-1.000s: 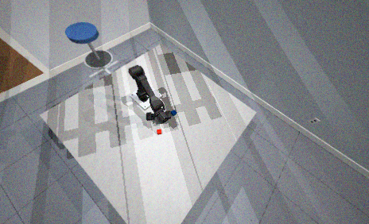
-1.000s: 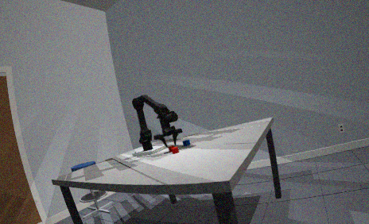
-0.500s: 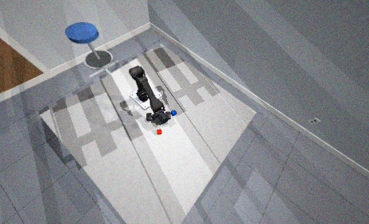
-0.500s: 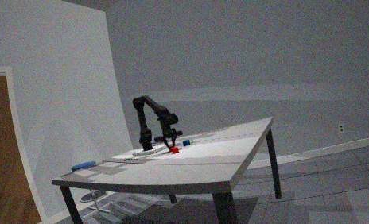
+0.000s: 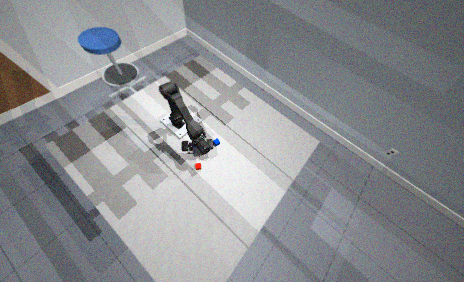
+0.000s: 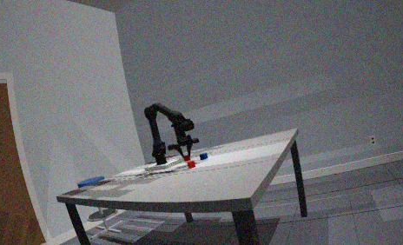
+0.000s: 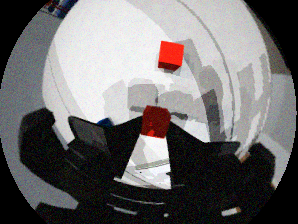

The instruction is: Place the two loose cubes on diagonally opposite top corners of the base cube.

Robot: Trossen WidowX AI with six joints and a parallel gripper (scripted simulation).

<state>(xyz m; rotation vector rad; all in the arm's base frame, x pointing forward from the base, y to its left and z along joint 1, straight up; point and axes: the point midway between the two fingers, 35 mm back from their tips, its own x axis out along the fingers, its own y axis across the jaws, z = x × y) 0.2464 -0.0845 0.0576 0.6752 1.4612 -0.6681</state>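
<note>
My gripper tip is 5 cm short of the blue base cube, 13 cm to the right of it and 3 cm above it. Also, from my gripper tip: red cube 6 cm ahead, 8 cm to the right, 3 cm below.
</note>
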